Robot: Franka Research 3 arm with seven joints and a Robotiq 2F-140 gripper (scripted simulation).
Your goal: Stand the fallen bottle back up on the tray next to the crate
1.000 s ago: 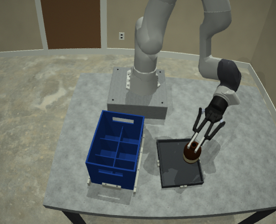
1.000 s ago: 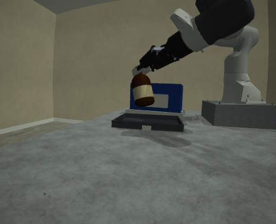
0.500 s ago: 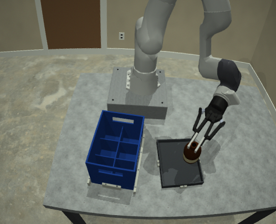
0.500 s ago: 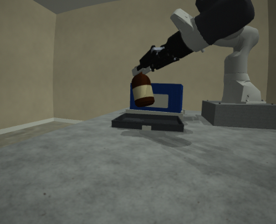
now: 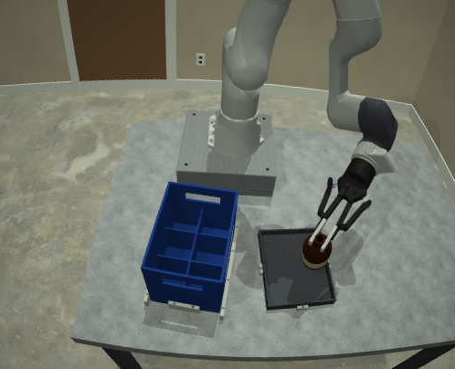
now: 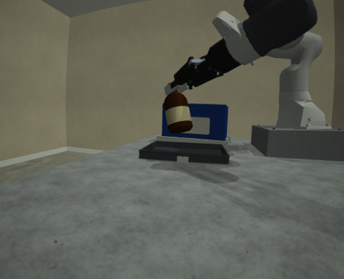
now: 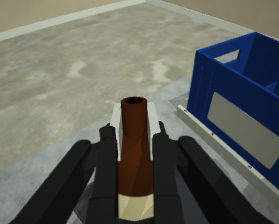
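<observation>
Right now my hand is 60 mm above the brown bottle. Also, from my hand: blue crate 100 mm behind, 290 mm to the right, 130 mm below; then dark grey tray 40 mm behind, 10 mm to the right, 200 mm below.
</observation>
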